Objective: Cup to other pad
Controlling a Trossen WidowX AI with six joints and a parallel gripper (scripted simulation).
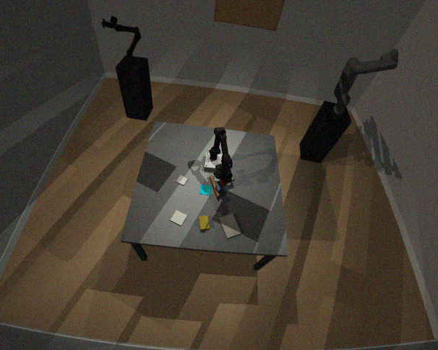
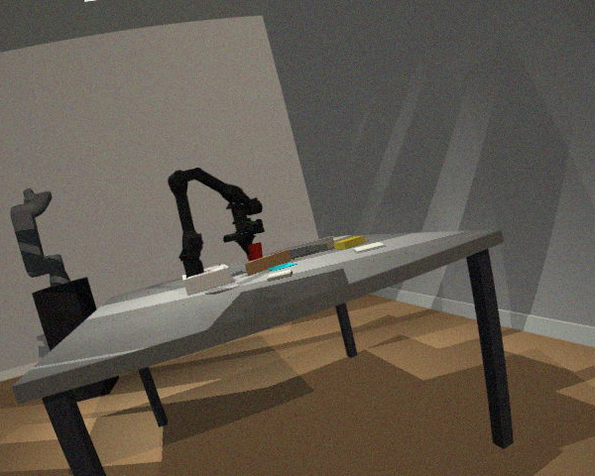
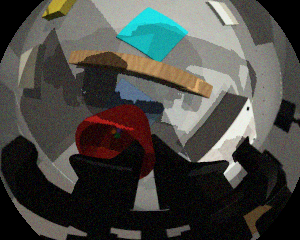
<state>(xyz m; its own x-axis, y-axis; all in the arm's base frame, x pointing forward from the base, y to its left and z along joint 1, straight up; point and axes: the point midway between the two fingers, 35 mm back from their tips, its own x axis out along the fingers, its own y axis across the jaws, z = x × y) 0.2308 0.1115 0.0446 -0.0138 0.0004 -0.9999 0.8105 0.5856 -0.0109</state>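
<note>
The teal pad is 13 cm to the right of my gripper tip, 10 cm ahead of it and 8 cm below it. The rest, counted from my gripper tip: blue pad (8 cm below, 3 cm ahead, 2 cm to the left); brown block (6 cm below, 6 cm ahead, 5 cm to the right); red cup (2 cm to the left, 2 cm ahead).
</note>
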